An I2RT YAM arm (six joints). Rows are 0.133 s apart.
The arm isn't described. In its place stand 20 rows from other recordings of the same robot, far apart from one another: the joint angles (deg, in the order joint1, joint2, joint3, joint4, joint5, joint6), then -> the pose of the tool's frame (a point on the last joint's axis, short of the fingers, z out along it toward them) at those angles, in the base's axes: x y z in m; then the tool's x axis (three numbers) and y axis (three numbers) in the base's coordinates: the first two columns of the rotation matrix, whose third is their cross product.
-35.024, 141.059, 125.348, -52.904, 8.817, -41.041 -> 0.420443 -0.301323 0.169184 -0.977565 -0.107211 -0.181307 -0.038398 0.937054 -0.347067
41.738, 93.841, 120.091, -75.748, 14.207, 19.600 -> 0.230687 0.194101 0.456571 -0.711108 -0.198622 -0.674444 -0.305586 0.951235 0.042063
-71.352, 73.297, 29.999, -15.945, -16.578, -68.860 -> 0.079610 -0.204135 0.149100 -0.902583 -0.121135 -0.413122 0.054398 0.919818 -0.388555
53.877, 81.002, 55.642, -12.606, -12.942, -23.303 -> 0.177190 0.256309 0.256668 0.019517 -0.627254 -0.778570 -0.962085 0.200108 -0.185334
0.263, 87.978, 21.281, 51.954, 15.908, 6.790 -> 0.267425 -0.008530 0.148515 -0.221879 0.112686 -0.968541 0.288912 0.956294 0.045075
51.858, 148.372, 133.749, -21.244, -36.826, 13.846 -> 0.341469 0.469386 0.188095 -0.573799 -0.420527 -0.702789 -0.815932 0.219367 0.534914
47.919, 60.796, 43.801, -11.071, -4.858, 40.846 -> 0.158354 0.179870 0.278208 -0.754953 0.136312 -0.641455 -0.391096 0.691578 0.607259
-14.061, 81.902, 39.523, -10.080, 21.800, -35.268 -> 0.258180 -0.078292 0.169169 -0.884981 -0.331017 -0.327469 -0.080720 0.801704 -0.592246
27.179, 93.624, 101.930, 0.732, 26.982, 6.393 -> 0.340847 0.156857 0.488344 0.137934 0.182368 -0.973507 -0.023957 0.983229 0.180795
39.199, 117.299, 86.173, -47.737, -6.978, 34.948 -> 0.309528 0.258017 0.165538 -0.993022 -0.076154 -0.090042 -0.093554 0.973569 0.208351
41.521, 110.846, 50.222, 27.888, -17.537, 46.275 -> 0.275313 0.258085 0.117782 -0.873780 0.146724 -0.463661 -0.275472 0.636378 0.720513
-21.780, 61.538, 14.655, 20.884, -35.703, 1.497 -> 0.191510 -0.054148 0.162652 -0.411778 0.187378 -0.891812 -0.175078 0.944134 0.279211
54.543, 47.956, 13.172, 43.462, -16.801, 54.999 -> 0.099219 0.157061 0.235373 -0.724325 0.334734 -0.602749 -0.614046 0.084356 0.784749
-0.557, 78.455, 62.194, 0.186, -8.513, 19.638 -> 0.324136 0.002119 0.330918 -0.305349 0.335358 -0.891233 -0.031857 0.931812 0.361541
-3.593, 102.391, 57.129, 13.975, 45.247, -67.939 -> 0.374050 -0.048818 0.188106 -0.796901 -0.603750 0.020823 -0.236294 0.279795 -0.930527
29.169, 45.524, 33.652, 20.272, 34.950, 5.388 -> 0.175157 0.074412 0.325263 0.135948 0.164025 -0.977043 0.082961 0.980851 0.176208
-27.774, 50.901, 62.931, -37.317, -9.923, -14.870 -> 0.161444 -0.078092 0.381538 -0.447701 -0.049916 -0.892789 0.213407 0.963624 -0.160893
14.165, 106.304, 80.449, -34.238, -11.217, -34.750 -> 0.381355 0.103392 0.219620 -0.500153 -0.702874 -0.505782 -0.753567 0.641033 -0.145649
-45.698, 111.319, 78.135, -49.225, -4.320, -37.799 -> 0.259175 -0.261729 0.167017 -0.980170 0.129323 -0.150144 0.134080 0.990727 -0.021965
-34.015, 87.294, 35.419, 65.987, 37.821, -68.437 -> 0.240627 -0.188732 0.246416 -0.795128 -0.349677 -0.495477 0.531527 -0.008473 -0.846999
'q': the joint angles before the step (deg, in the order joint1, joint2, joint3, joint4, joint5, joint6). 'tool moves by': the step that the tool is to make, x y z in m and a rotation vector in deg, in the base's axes. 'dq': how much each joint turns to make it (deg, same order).
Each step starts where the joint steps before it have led.
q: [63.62, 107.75, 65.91, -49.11, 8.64, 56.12]
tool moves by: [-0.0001, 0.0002, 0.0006, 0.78, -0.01, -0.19]
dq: [-0.01, -0.29, -0.23, 0.61, -0.34, 0.18]
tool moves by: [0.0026, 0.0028, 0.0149, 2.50, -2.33, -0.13]
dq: [-0.09, -1.95, 1.13, 0.20, 0.97, 0.02]
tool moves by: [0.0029, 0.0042, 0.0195, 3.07, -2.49, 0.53]
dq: [-0.04, -2.10, 1.93, -0.06, 0.81, -0.65]
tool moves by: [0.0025, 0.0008, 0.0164, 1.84, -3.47, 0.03]
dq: [-0.09, -1.99, 1.20, 0.10, 2.24, -0.47]
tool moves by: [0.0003, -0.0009, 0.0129, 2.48, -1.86, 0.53]
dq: [-0.07, -2.10, 0.23, 0.87, 0.41, -0.72]
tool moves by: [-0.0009, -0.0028, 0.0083, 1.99, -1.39, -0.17]
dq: [-0.04, -1.93, -0.57, 1.03, 0.37, 0.04]
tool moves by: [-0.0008, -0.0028, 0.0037, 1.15, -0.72, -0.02]
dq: [-0.09, -1.29, -0.76, 0.85, 0.10, -0.10]
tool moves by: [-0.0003, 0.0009, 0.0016, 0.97, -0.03, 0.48]
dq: [0.06, -0.28, -0.05, 0.71, -0.52, -0.28]
